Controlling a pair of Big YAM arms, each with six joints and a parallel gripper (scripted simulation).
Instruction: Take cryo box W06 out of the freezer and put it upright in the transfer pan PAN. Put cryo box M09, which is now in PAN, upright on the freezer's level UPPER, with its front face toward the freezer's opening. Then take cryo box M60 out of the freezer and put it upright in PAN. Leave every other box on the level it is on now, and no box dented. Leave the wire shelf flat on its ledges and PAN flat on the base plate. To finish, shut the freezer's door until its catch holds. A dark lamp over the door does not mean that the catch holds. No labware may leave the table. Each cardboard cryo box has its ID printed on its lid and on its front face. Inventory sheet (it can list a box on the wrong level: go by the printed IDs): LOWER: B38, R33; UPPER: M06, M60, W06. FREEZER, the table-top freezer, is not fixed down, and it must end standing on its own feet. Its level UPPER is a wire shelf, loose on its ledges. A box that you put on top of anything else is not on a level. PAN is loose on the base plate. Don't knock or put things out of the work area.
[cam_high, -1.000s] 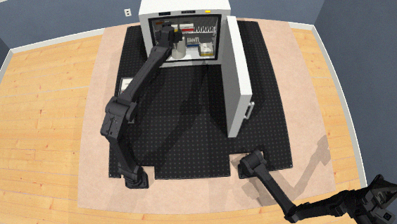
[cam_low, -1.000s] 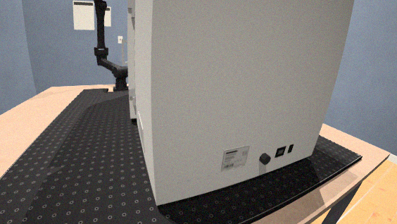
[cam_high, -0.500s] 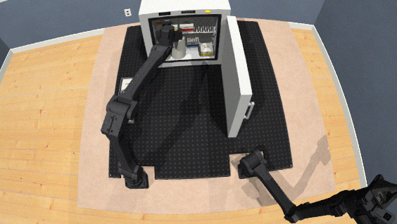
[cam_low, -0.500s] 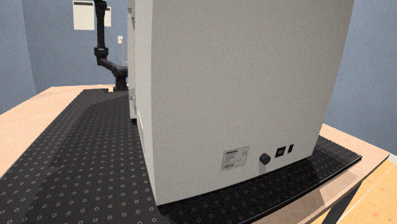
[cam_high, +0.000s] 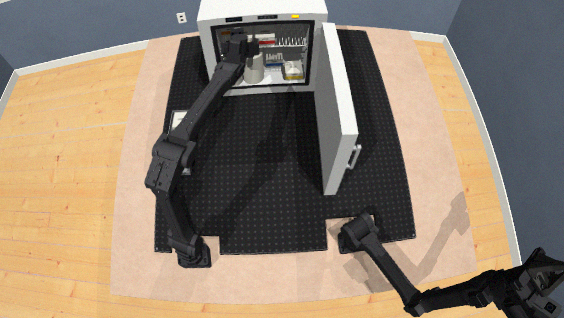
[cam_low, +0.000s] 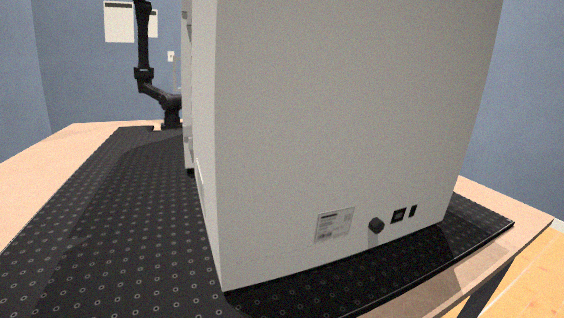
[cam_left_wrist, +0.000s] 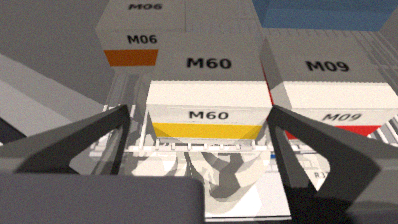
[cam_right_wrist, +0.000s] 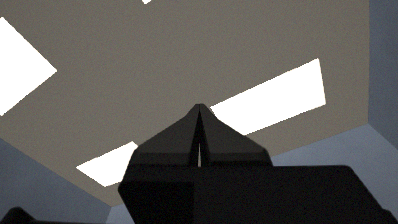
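Now: the whitish cryo box 9 cm to the right of my left hand, 3 cm ahead of it and 1 cm below it. Round my left hand: transfer pan 34 cm below, 30 cm to the left, 22 cm behind; freezer door 32 cm to the right, 29 cm behind, 7 cm below.
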